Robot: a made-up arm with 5 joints.
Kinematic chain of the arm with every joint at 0, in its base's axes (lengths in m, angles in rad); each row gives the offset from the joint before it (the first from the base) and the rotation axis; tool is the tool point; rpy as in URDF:
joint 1: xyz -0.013 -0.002 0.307 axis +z
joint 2: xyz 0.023 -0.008 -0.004 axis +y
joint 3: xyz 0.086 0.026 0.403 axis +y
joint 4: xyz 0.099 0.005 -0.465 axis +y
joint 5: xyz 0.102 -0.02 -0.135 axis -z
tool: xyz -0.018 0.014 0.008 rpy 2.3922 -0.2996 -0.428
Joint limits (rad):
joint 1: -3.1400..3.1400
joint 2: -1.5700..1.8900
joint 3: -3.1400..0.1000
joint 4: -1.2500..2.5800
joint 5: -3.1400..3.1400
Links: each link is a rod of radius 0.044 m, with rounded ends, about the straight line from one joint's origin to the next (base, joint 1, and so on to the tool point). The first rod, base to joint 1, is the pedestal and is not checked.
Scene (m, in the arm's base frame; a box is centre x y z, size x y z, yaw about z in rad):
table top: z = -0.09
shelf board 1: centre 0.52 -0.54 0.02 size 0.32 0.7 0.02 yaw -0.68
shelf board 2: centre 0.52 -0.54 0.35 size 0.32 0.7 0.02 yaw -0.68
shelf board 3: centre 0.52 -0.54 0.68 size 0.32 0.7 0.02 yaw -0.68
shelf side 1: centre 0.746 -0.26 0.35 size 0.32 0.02 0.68 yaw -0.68
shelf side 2: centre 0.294 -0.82 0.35 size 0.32 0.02 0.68 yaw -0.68
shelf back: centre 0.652 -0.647 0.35 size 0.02 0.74 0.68 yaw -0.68
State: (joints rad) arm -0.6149 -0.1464 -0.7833 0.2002 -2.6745
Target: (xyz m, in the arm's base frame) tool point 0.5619 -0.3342 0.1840
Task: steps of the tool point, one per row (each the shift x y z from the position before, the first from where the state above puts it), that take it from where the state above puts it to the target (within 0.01 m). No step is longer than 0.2 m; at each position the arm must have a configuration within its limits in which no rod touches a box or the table.
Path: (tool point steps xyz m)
1: -0.0769 0.0638 0.0136
2: -0.0746 0.0587 -0.0136
3: 0.0384 0.0278 -0.1608
4: -0.0150 0.0543 -0.1505
5: 0.0981 -0.0708 0.0076
6: 0.0848 -0.0771 -0.0076

